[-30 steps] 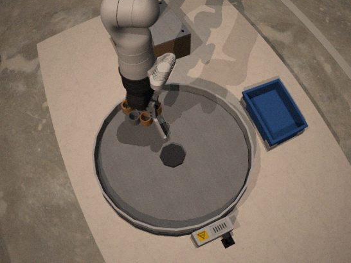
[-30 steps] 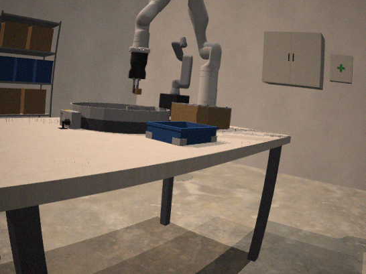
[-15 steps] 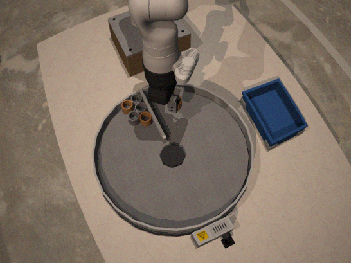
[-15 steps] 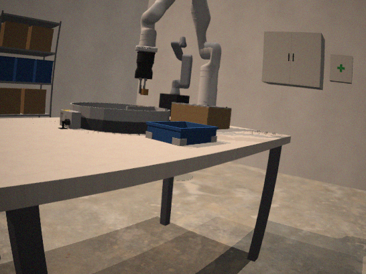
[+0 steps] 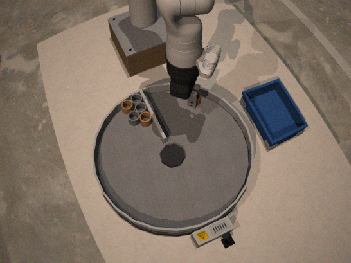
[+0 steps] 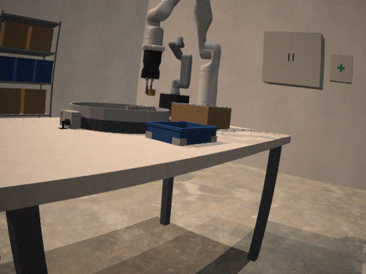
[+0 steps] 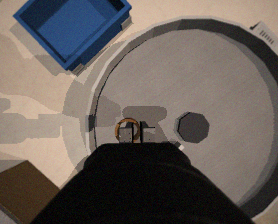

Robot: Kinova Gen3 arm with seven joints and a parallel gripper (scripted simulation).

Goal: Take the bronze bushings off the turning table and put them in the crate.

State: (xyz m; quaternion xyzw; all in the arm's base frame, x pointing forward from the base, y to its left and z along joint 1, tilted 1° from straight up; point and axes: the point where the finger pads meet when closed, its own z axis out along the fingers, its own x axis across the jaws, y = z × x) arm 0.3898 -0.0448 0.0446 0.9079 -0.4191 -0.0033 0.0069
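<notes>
Now: hand 240 mm to the right of the blue crate, 130 mm above it and 90 mm short of it. Also, from my hand: round grey turning table 100 mm to the right, 100 mm below, 70 mm ahead.
</notes>
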